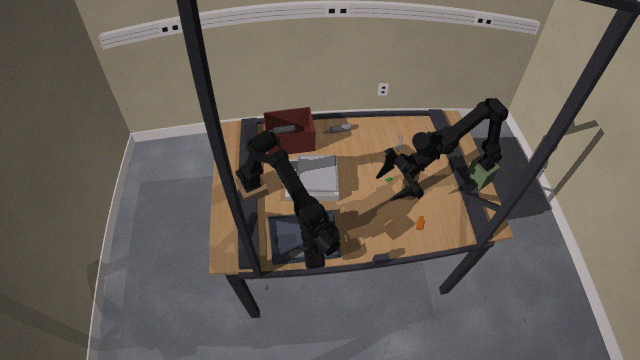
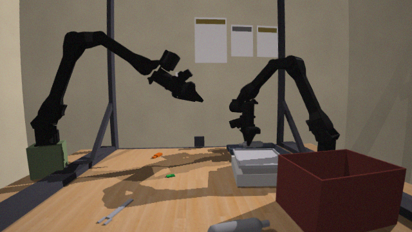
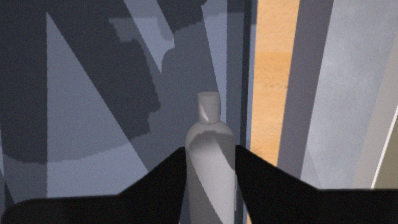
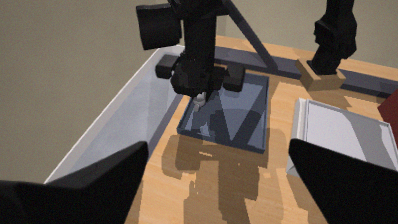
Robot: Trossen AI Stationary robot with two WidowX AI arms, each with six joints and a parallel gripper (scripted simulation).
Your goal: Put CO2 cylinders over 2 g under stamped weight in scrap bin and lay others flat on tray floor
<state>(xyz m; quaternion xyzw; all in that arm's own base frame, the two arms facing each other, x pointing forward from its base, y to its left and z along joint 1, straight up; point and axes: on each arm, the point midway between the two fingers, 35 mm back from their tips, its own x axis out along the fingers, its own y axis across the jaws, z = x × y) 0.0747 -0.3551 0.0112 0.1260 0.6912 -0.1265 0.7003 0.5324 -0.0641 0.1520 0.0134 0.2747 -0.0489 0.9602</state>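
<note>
My left hand is 7 cm short of the tray, 3 cm to the right of it and 5 cm above it. Round my left hand: orange piece (10 cm ahead, 42 cm to the right, 5 cm below); green piece (31 cm ahead, 33 cm to the right, 5 cm below); red scrap bin (54 cm ahead, 6 cm to the left, 2 cm below).
</note>
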